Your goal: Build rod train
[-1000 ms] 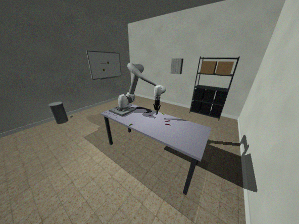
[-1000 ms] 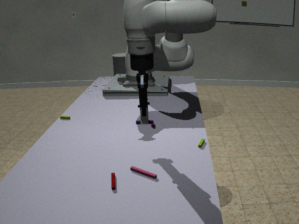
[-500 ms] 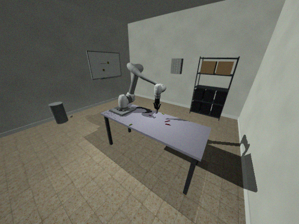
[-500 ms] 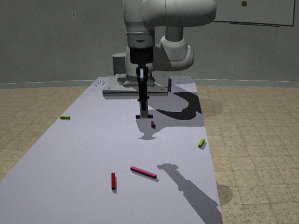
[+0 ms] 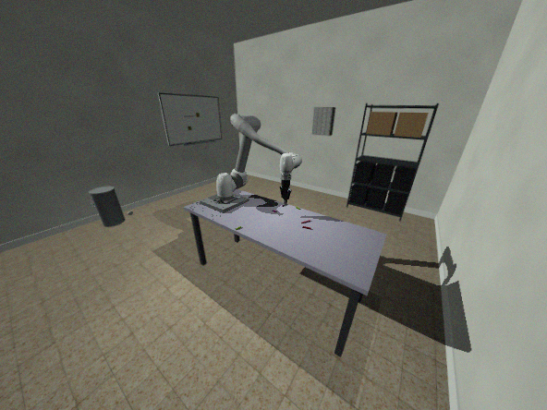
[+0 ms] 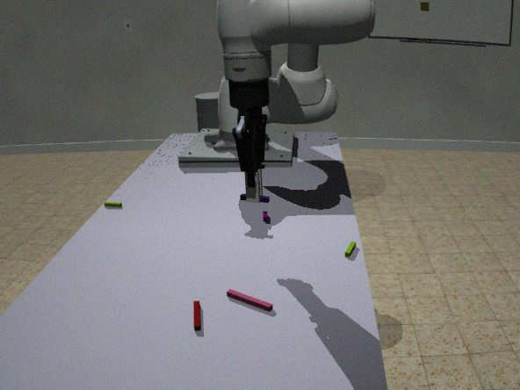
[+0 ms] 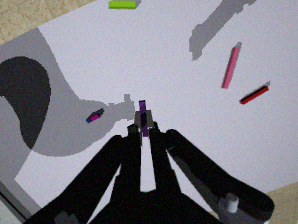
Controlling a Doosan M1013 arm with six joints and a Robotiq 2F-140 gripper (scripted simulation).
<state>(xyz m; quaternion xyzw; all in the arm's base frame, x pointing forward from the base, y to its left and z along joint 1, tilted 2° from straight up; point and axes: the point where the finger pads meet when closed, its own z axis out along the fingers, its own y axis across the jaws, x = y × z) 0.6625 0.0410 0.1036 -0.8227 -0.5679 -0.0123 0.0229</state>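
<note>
Now: the magenta rod 13 cm below my hand, 12 cm behind it and 2 cm to the left of it. From my hand the other things lie so: blue rod 14 cm behind, 13 cm below, 2 cm to the left; purple rod 3 cm below; pink rod 21 cm ahead, 13 cm below, 1 cm to the right.
</note>
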